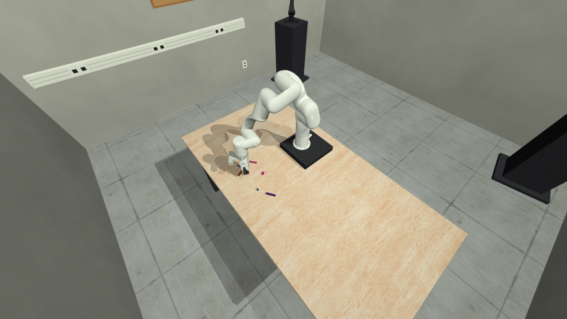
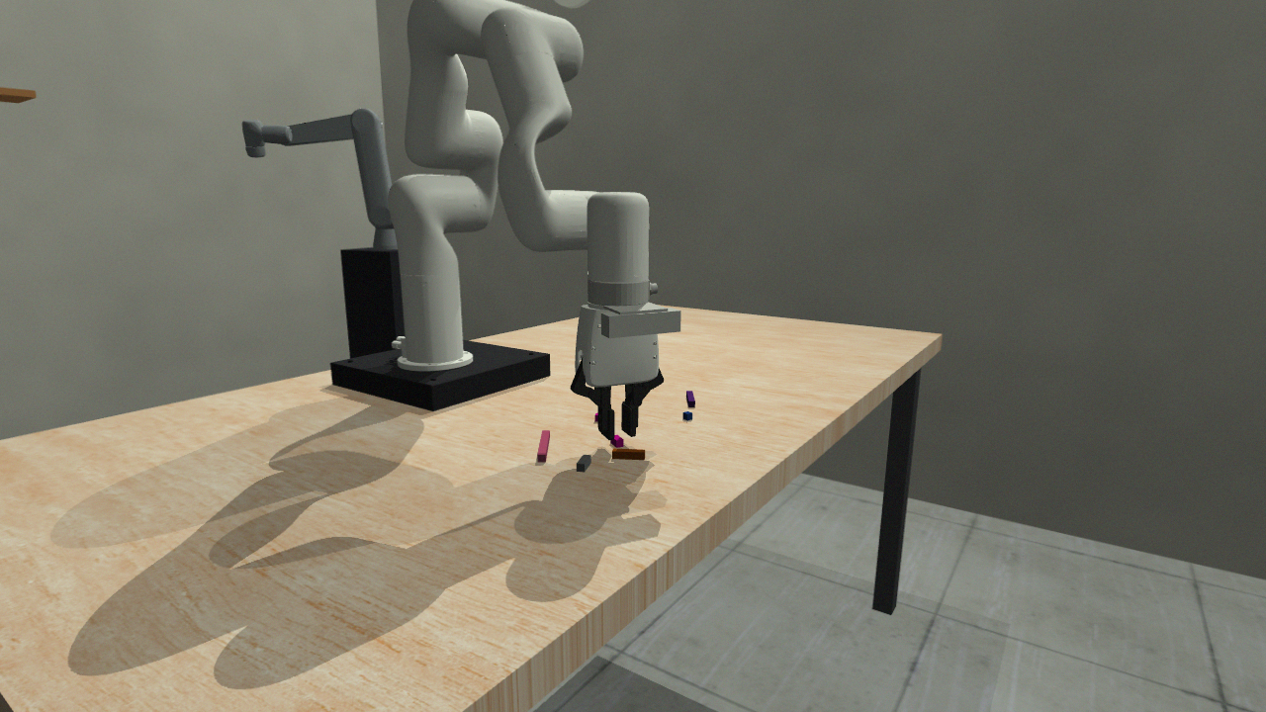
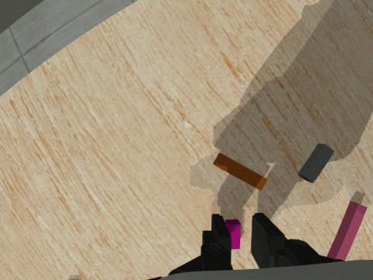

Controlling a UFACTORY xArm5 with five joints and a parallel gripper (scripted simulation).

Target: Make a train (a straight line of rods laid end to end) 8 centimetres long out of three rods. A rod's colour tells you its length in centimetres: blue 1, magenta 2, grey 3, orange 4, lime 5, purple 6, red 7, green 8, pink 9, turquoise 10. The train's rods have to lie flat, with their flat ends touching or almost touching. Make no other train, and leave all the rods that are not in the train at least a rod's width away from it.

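My hand is 30 mm short of the orange rod, 30 mm to the left of it and 30 mm above it. From my hand the other things lie so: grey rod 10 mm behind, 80 mm to the right, 30 mm below; pink rod 80 mm behind, 50 mm to the right, 30 mm below; blue rod 40 mm ahead, 150 mm to the left, 30 mm below.
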